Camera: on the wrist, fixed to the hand. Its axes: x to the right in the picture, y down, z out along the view.
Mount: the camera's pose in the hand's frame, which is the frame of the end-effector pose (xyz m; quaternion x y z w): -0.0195 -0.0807 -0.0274 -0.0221 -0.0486 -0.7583 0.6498
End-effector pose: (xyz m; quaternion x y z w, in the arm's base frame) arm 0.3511 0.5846 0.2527 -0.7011 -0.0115 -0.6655 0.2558
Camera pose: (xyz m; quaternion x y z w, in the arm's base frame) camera 0.2947 0.6508 0.2616 0.4848 0.5368 0.5926 0.3545
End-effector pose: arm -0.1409 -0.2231 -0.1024 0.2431 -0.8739 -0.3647 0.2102
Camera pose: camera -0.0886 -0.2762 -0.1481 -0.7982 0.3857 0.4275 0.1771
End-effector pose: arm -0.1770 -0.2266 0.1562 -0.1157 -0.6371 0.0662 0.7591
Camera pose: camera -0.1574 -0.3118 0.1542 0.3944 -0.5401 -0.5411 0.5099
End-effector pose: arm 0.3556 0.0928 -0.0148 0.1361 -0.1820 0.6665 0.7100
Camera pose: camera 0.4372 0.0812 -0.0440 0.2431 -0.0643 -0.1159 0.9609
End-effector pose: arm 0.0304 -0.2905 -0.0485 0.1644 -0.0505 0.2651 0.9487
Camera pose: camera 0.0559 -0.3557 -0.1009 0.1370 0.0399 -0.5562 0.8187
